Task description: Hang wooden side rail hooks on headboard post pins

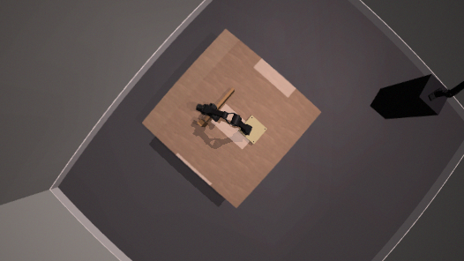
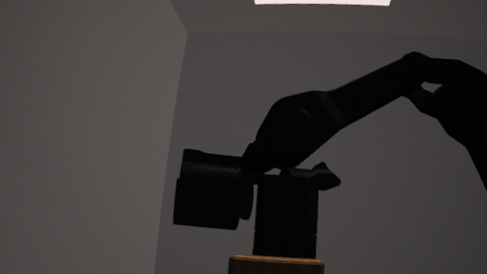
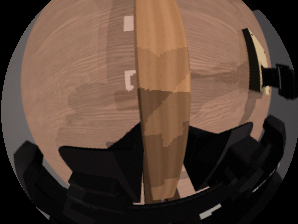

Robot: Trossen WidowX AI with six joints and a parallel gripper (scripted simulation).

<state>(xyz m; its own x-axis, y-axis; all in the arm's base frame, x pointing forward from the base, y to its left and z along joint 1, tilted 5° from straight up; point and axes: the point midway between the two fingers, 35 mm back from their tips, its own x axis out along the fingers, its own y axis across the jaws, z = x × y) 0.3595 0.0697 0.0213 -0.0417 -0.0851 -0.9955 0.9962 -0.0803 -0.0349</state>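
Now: gripper tip 10 mm short of the wooden headboard post, 120 mm to the right of it and 40 mm below it.
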